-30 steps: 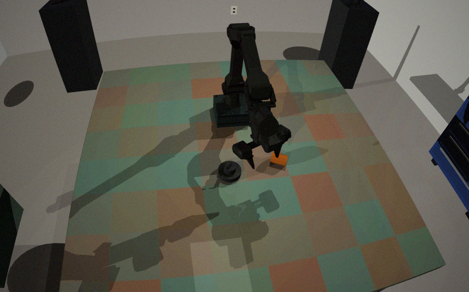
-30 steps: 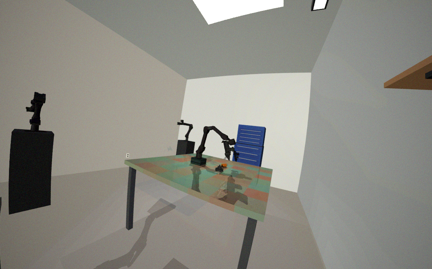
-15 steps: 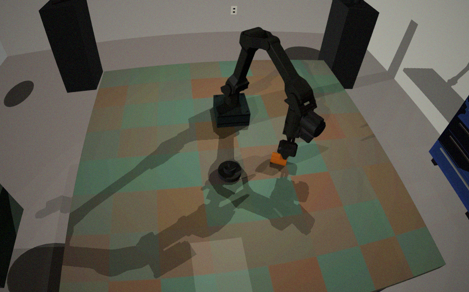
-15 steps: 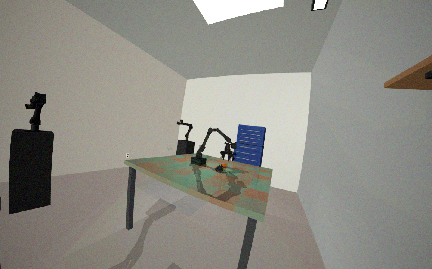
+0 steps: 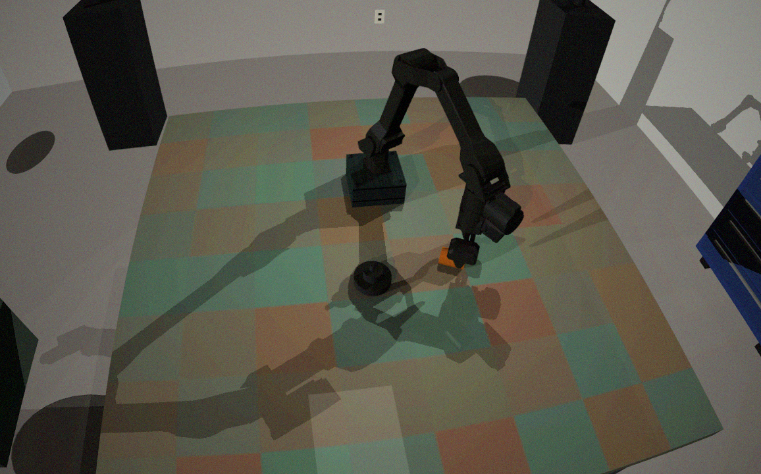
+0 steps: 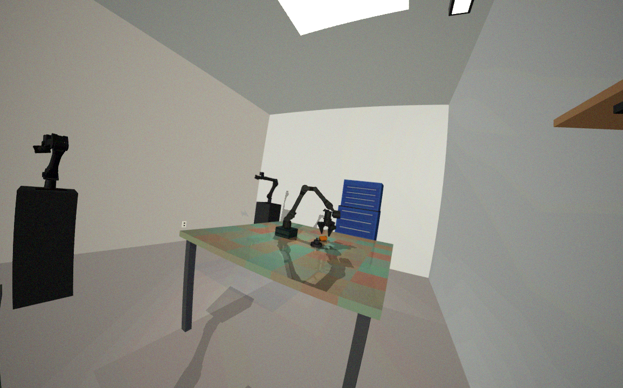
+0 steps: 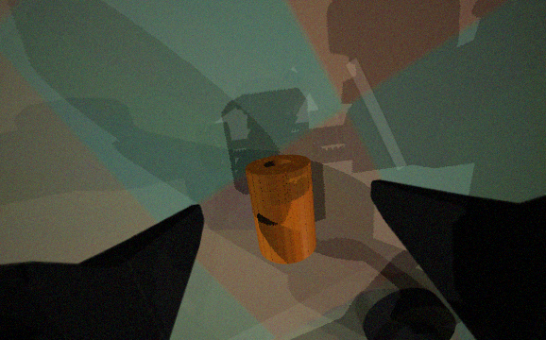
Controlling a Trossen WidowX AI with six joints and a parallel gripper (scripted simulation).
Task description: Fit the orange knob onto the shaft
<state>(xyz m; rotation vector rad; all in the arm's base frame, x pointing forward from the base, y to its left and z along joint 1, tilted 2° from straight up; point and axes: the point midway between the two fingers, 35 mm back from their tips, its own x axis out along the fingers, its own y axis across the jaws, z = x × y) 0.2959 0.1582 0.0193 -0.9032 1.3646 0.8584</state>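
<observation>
The orange knob is 10 mm behind my gripper tip, 20 mm to the right of it and 30 mm below it. Round my gripper tip: pedestal: 20 mm ahead, 210 mm to the right, 20 mm below.
</observation>
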